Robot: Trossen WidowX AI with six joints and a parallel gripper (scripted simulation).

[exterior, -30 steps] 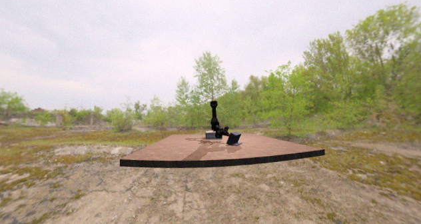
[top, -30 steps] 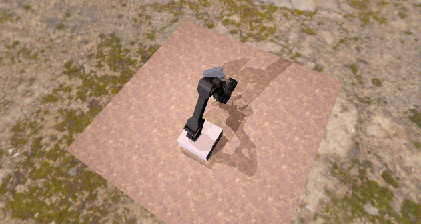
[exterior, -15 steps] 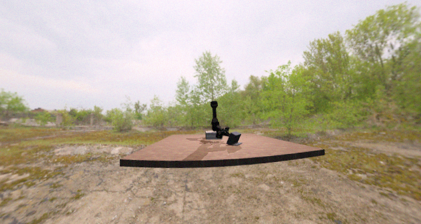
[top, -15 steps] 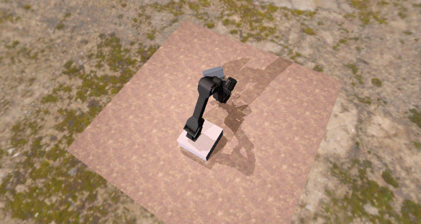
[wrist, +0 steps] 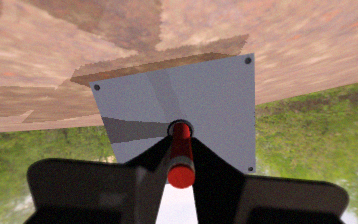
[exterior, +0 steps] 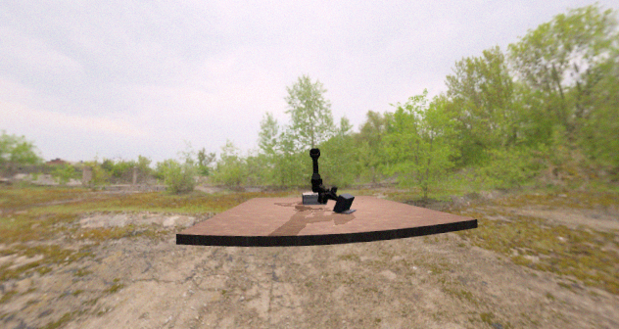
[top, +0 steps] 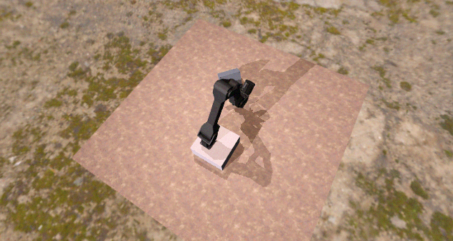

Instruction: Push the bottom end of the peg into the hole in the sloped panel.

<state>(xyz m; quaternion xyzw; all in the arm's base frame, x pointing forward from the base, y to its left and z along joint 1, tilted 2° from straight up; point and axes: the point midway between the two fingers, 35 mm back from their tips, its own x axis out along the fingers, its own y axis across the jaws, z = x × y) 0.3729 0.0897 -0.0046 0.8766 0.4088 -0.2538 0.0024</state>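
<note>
Now: the red round peg 1 cm behind my gripper tip, 1 cm to the right of it and 1 cm above it. From my gripper tip the other things lie so: grey sloped panel 2 cm ahead, 3 cm to the left, 2 cm below.
</note>
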